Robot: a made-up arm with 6 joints. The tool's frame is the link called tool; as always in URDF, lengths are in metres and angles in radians. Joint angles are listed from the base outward.
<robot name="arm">
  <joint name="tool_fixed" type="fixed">
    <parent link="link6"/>
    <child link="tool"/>
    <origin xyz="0 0 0" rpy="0 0 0"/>
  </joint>
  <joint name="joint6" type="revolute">
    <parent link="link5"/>
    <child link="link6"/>
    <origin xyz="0 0 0.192" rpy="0 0 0"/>
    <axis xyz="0 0 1"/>
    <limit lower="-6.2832" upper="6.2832"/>
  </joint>
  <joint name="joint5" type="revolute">
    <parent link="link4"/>
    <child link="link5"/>
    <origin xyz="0 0 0" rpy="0 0 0"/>
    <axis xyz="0 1 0"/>
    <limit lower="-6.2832" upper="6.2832"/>
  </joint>
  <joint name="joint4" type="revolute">
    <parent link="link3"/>
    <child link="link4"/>
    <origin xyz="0 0 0.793" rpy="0 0 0"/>
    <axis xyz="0 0 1"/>
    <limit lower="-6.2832" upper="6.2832"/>
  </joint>
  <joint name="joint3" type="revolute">
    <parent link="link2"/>
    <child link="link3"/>
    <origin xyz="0 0 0.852" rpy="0 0 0"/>
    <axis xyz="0 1 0"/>
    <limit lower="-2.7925" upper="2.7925"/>
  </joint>
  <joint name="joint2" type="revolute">
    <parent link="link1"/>
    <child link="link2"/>
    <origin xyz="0 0.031 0" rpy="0 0 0"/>
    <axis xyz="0 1 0"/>
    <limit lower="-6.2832" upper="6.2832"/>
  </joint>
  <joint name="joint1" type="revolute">
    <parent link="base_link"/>
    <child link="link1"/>
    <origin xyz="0 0 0.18" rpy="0 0 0"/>
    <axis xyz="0 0 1"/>
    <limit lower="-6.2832" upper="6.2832"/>
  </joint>
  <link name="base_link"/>
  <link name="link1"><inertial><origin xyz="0.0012 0.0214 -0.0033"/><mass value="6.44"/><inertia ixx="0.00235" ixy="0" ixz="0" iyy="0.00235" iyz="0" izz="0.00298"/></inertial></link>
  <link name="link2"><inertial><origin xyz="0.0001 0.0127 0.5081"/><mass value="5.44"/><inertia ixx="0.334" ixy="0" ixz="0" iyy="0.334" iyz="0" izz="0.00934"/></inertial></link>
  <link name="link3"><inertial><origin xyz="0.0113 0.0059 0.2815"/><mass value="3.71"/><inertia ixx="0.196" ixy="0" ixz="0" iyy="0.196" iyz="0" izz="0.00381"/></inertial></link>
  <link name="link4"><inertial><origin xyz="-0.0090 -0.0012 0.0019"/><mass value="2.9"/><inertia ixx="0.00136" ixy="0" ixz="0" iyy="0.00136" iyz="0" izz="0.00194"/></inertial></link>
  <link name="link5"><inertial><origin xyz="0.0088 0.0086 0.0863"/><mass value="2.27"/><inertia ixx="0.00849" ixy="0" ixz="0" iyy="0.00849" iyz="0" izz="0.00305"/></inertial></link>
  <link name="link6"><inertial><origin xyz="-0.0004 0.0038 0.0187"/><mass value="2.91"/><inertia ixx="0.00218" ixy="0" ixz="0" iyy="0.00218" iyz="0" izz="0.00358"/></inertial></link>
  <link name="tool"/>
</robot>
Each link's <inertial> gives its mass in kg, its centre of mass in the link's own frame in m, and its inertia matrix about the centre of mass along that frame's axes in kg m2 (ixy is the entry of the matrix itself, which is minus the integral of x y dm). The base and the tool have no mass. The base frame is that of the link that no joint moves.
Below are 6 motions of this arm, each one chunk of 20 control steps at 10 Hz.
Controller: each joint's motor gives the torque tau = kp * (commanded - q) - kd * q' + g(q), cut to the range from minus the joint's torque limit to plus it. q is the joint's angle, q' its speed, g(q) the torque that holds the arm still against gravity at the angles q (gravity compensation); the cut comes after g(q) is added. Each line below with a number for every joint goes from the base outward.
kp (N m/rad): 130 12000 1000 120 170 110
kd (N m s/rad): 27 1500 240 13 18 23
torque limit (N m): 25 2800 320 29 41 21
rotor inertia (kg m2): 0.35 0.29 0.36 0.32 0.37 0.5
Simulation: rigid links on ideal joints. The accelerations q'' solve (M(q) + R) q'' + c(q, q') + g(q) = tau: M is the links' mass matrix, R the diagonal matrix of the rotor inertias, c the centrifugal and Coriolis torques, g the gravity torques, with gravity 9.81 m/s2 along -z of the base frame. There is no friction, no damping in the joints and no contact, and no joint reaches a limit. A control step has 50 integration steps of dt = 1/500 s. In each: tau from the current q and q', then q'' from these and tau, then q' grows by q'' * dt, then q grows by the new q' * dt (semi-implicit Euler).
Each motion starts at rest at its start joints. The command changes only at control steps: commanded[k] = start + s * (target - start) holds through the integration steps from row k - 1 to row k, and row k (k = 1, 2, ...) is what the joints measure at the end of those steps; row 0 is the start. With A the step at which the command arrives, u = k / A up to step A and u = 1 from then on. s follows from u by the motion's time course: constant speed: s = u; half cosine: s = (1 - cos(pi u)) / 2; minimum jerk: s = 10 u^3 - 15 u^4 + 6 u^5; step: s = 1 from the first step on.
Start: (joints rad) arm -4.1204 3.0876 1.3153 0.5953 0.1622 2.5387
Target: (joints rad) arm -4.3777 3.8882 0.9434 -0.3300 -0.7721 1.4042
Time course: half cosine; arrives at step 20
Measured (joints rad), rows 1 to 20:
1: -4.1210 3.0902 1.3141 0.5921 0.1584 2.5363
2: -4.1229 3.0994 1.3104 0.5809 0.1459 2.5274
3: -4.1265 3.1169 1.3040 0.5594 0.1233 2.5091
4: -4.1319 3.1429 1.2947 0.5275 0.0907 2.4800
5: -4.1390 3.1773 1.2822 0.4859 0.0485 2.4398
6: -4.1477 3.2191 1.2665 0.4356 -0.0023 2.3890
7: -4.1579 3.2676 1.2478 0.3780 -0.0604 2.3284
8: -4.1695 3.3214 1.2265 0.3144 -0.1246 2.2593
9: -4.1824 3.3794 1.2029 0.2463 -0.1930 2.1833
10: -4.1964 3.4400 1.1776 0.1756 -0.2641 2.1022
11: -4.2116 3.5018 1.1512 0.1038 -0.3360 2.0179
12: -4.2279 3.5632 1.1244 0.0327 -0.4070 1.9325
13: -4.2452 3.6228 1.0979 -0.0360 -0.4755 1.8480
14: -4.2634 3.6791 1.0722 -0.1007 -0.5398 1.7666
15: -4.2824 3.7307 1.0481 -0.1598 -0.5982 1.6903
16: -4.3020 3.7764 1.0260 -0.2119 -0.6496 1.6209
17: -4.3218 3.8149 1.0065 -0.2556 -0.6926 1.5601
18: -4.3415 3.8454 0.9900 -0.2899 -0.7261 1.5094
19: -4.3605 3.8671 0.9770 -0.3139 -0.7494 1.4702
20: -4.3782 3.8794 0.9676 -0.3269 -0.7618 1.4432

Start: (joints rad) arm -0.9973 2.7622 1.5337 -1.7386 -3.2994 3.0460
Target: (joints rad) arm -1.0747 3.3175 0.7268 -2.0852 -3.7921 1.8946
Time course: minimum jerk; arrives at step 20
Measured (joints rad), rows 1 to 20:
1: -0.9974 2.7626 1.5334 -1.7388 -3.2997 3.0456
2: -0.9978 2.7650 1.5311 -1.7404 -3.3019 3.0423
3: -0.9988 2.7716 1.5247 -1.7448 -3.3081 3.0327
4: -1.0005 2.7842 1.5119 -1.7531 -3.3200 3.0134
5: -1.0030 2.8039 1.4910 -1.7661 -3.3386 2.9815
6: -1.0062 2.8311 1.4609 -1.7839 -3.3641 2.9356
7: -1.0102 2.8655 1.4212 -1.8062 -3.3962 2.8755
8: -1.0148 2.9062 1.3724 -1.8324 -3.4339 2.8018
9: -1.0200 2.9519 1.3156 -1.8617 -3.4760 2.7166
10: -1.0256 3.0010 1.2525 -1.8929 -3.5209 2.6226
11: -1.0315 3.0516 1.1854 -1.9249 -3.5669 2.5231
12: -1.0375 3.1017 1.1166 -1.9563 -3.6120 2.4218
13: -1.0435 3.1494 1.0487 -1.9859 -3.6544 2.3226
14: -1.0494 3.1928 0.9842 -2.0126 -3.6926 2.2292
15: -1.0550 3.2305 0.9254 -2.0355 -3.7251 2.1449
16: -1.0601 3.2613 0.8741 -2.0539 -3.7512 2.0727
17: -1.0647 3.2846 0.8317 -2.0676 -3.7703 2.0141
18: -1.0686 3.3005 0.7987 -2.0768 -3.7827 1.9701
19: -1.0716 3.3097 0.7747 -2.0819 -3.7892 1.9399
20: -1.0737 3.3141 0.7584 -2.0842 -3.7917 1.9211

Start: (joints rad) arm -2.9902 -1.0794 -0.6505 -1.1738 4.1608 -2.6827
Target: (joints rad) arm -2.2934 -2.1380 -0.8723 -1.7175 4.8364 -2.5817
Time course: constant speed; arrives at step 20
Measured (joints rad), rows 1 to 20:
1: -2.9890 -1.1067 -0.6464 -1.2028 4.1758 -2.6810
2: -2.9852 -1.1496 -0.6518 -1.2265 4.2084 -2.6778
3: -2.9776 -1.1989 -0.6619 -1.2472 4.2447 -2.6739
4: -2.9653 -1.2505 -0.6735 -1.2700 4.2803 -2.6695
5: -2.9477 -1.3030 -0.6852 -1.2951 4.3149 -2.6649
6: -2.9243 -1.3558 -0.6968 -1.3215 4.3491 -2.6600
7: -2.8950 -1.4086 -0.7082 -1.3484 4.3830 -2.6551
8: -2.8598 -1.4615 -0.7194 -1.3755 4.4168 -2.6501
9: -2.8190 -1.5144 -0.7304 -1.4027 4.4507 -2.6451
10: -2.7730 -1.5673 -0.7413 -1.4301 4.4845 -2.6401
11: -2.7225 -1.6202 -0.7522 -1.4574 4.5183 -2.6351
12: -2.6683 -1.6730 -0.7629 -1.4849 4.5521 -2.6300
13: -2.6114 -1.7259 -0.7737 -1.5124 4.5859 -2.6250
14: -2.5529 -1.7788 -0.7844 -1.5400 4.6196 -2.6199
15: -2.4943 -1.8317 -0.7952 -1.5676 4.6534 -2.6149
16: -2.4370 -1.8846 -0.8061 -1.5951 4.6872 -2.6098
17: -2.3825 -1.9375 -0.8170 -1.6226 4.7210 -2.6048
18: -2.3322 -1.9904 -0.8281 -1.6501 4.7548 -2.5997
19: -2.2876 -2.0434 -0.8393 -1.6774 4.7886 -2.5947
20: -2.2496 -2.0963 -0.8506 -1.7046 4.8225 -2.5896

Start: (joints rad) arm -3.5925 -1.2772 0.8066 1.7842 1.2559 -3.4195
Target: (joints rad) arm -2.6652 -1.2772 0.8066 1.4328 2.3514 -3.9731
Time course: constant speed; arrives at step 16
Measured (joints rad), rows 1 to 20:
1: -3.5895 -1.2772 0.8065 1.7719 1.2949 -3.4312
2: -3.5805 -1.2772 0.8066 1.7516 1.3566 -3.4524
3: -3.5635 -1.2772 0.8068 1.7294 1.4239 -3.4791
4: -3.5368 -1.2772 0.8068 1.7071 1.4920 -3.5092
5: -3.4996 -1.2772 0.8067 1.6853 1.5601 -3.5411
6: -3.4518 -1.2773 0.8064 1.6640 1.6280 -3.5741
7: -3.3942 -1.2774 0.8059 1.6430 1.6958 -3.6078
8: -3.3281 -1.2775 0.8052 1.6222 1.7637 -3.6419
9: -3.2554 -1.2776 0.8045 1.6014 1.8317 -3.6762
10: -3.1781 -1.2777 0.8037 1.5805 1.8999 -3.7107
11: -3.0982 -1.2778 0.8031 1.5593 1.9684 -3.7452
12: -3.0177 -1.2778 0.8026 1.5377 2.0371 -3.7797
13: -2.9384 -1.2778 0.8023 1.5158 2.1060 -3.8143
14: -2.8616 -1.2778 0.8022 1.4936 2.1749 -3.8489
15: -2.7883 -1.2778 0.8023 1.4713 2.2440 -3.8834
16: -2.7193 -1.2777 0.8025 1.4488 2.3129 -3.9180
17: -2.6556 -1.2777 0.8028 1.4382 2.3439 -3.9409
18: -2.6019 -1.2776 0.8032 1.4352 2.3526 -3.9543
19: -2.5611 -1.2775 0.8037 1.4342 2.3552 -3.9621
20: -2.5344 -1.2774 0.8043 1.4336 2.3560 -3.9667

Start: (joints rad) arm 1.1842 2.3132 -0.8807 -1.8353 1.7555 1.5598
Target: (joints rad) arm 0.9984 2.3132 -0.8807 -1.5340 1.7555 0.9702
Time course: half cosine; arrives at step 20
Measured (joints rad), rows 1 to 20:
1: 1.1842 2.3132 -0.8807 -1.8343 1.7555 1.5586
2: 1.1840 2.3132 -0.8808 -1.8308 1.7555 1.5539
3: 1.1835 2.3132 -0.8808 -1.8239 1.7555 1.5444
4: 1.1822 2.3132 -0.8808 -1.8136 1.7555 1.5293
5: 1.1799 2.3132 -0.8808 -1.8001 1.7555 1.5084
6: 1.1762 2.3132 -0.8808 -1.7838 1.7556 1.4820
7: 1.1708 2.3132 -0.8808 -1.7650 1.7556 1.4505
8: 1.1634 2.3132 -0.8808 -1.7442 1.7556 1.4146
9: 1.1539 2.3132 -0.8808 -1.7219 1.7555 1.3751
10: 1.1422 2.3132 -0.8807 -1.6987 1.7555 1.3329
11: 1.1285 2.3132 -0.8807 -1.6751 1.7555 1.2891
12: 1.1130 2.3132 -0.8807 -1.6518 1.7554 1.2447
13: 1.0959 2.3132 -0.8806 -1.6292 1.7554 1.2008
14: 1.0778 2.3132 -0.8806 -1.6081 1.7553 1.1586
15: 1.0591 2.3132 -0.8806 -1.5889 1.7553 1.1189
16: 1.0404 2.3132 -0.8805 -1.5720 1.7553 1.0828
17: 1.0224 2.3132 -0.8805 -1.5580 1.7552 1.0512
18: 1.0056 2.3132 -0.8805 -1.5470 1.7552 1.0249
19: 0.9907 2.3132 -0.8805 -1.5395 1.7552 1.0045
20: 0.9781 2.3132 -0.8805 -1.5356 1.7553 0.9905

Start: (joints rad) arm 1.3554 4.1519 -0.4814 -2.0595 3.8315 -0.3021
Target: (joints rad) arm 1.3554 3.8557 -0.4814 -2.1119 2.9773 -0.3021
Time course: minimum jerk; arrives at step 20
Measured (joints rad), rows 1 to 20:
1: 1.3554 4.1517 -0.4813 -2.0596 3.8310 -0.3021
2: 1.3553 4.1505 -0.4811 -2.0602 3.8271 -0.3021
3: 1.3551 4.1470 -0.4806 -2.0613 3.8164 -0.3021
4: 1.3549 4.1404 -0.4801 -2.0630 3.7958 -0.3021
5: 1.3545 4.1300 -0.4797 -2.0651 3.7637 -0.3021
6: 1.3540 4.1155 -0.4795 -2.0678 3.7197 -0.3021
7: 1.3535 4.0971 -0.4795 -2.0710 3.6644 -0.3021
8: 1.3529 4.0753 -0.4797 -2.0746 3.5994 -0.3021
9: 1.3525 4.0509 -0.4801 -2.0787 3.5268 -0.3021
10: 1.3522 4.0246 -0.4807 -2.0831 3.4493 -0.3021
11: 1.3523 3.9975 -0.4814 -2.0876 3.3701 -0.3021
12: 1.3527 3.9706 -0.4821 -2.0923 3.2921 -0.3021
13: 1.3535 3.9451 -0.4828 -2.0967 3.2184 -0.3021
14: 1.3547 3.9218 -0.4835 -2.1008 3.1520 -0.3021
15: 1.3560 3.9017 -0.4841 -2.1044 3.0950 -0.3021
16: 1.3574 3.8852 -0.4846 -2.1074 3.0492 -0.3021
17: 1.3586 3.8727 -0.4849 -2.1096 3.0155 -0.3021
18: 1.3594 3.8643 -0.4850 -2.1110 2.9936 -0.3021
19: 1.3597 3.8594 -0.4848 -2.1118 2.9819 -0.3021
20: 1.3595 3.8571 -0.4843 -2.1120 2.9777 -0.3021

